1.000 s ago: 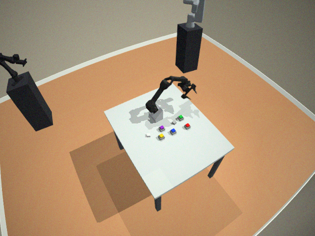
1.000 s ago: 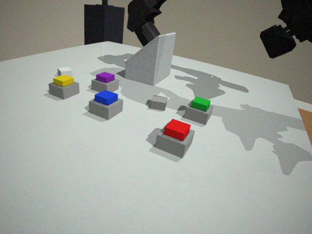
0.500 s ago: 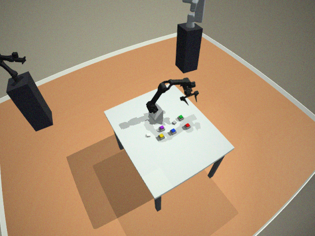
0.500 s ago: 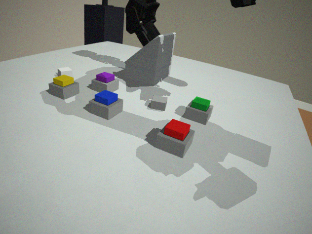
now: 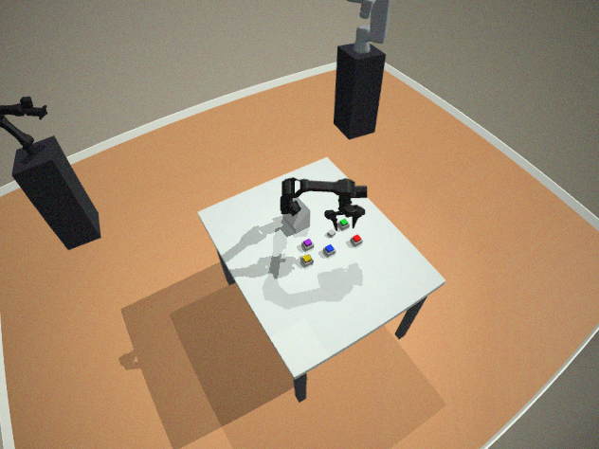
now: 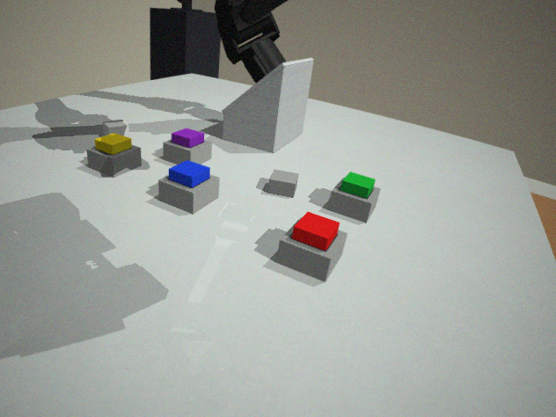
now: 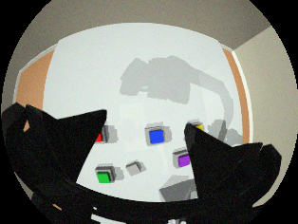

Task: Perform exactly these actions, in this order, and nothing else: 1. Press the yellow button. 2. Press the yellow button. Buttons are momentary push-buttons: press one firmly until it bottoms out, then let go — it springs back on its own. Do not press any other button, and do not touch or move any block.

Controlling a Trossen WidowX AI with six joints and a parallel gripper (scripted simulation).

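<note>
Right now my gripper tip is 30 mm past the yellow button, 180 mm to the left of it and 170 mm above it. From my gripper tip the other things lie so: blue button: 40 mm behind, 50 mm to the right, 170 mm below; then small grey block: 140 mm behind, 10 mm to the left, 190 mm below; then red button: 30 mm behind, 110 mm to the left, 170 mm below.
</note>
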